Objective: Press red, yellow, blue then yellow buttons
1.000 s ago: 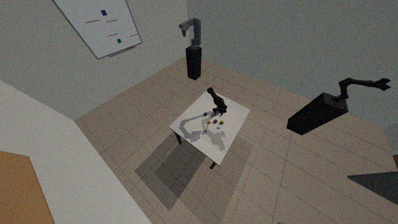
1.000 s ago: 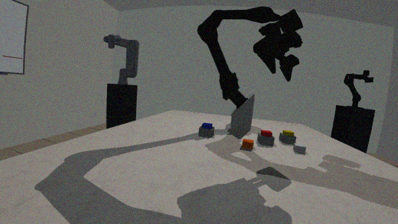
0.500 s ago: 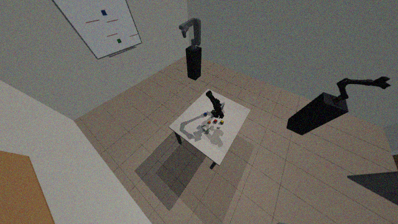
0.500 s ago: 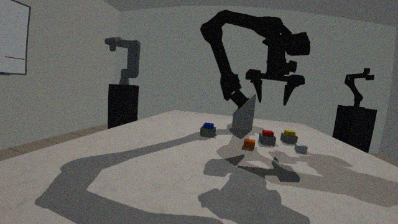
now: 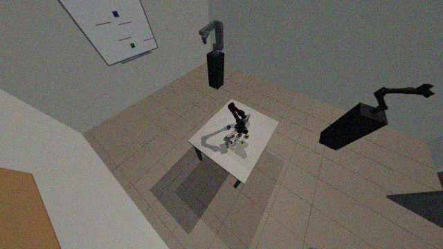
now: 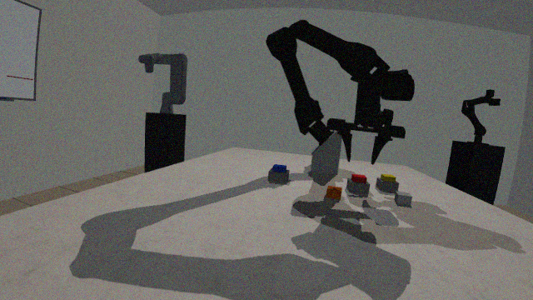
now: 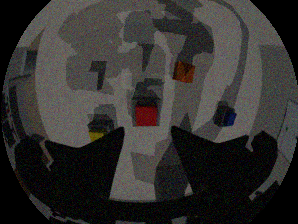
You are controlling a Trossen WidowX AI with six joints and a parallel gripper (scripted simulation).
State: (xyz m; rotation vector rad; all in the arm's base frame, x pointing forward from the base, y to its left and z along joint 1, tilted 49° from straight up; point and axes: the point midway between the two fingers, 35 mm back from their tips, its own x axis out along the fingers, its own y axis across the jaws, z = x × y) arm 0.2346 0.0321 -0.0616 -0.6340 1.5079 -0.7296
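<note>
Now: gripper tip 40 mm above the red button. From my gripper tip the other things lie so: orange block (70 mm to the right, 70 mm ahead, 60 mm below); then grey block (100 mm to the left, 70 mm ahead, 60 mm below); then yellow button (90 mm to the left, 40 mm below, 40 mm behind).
</note>
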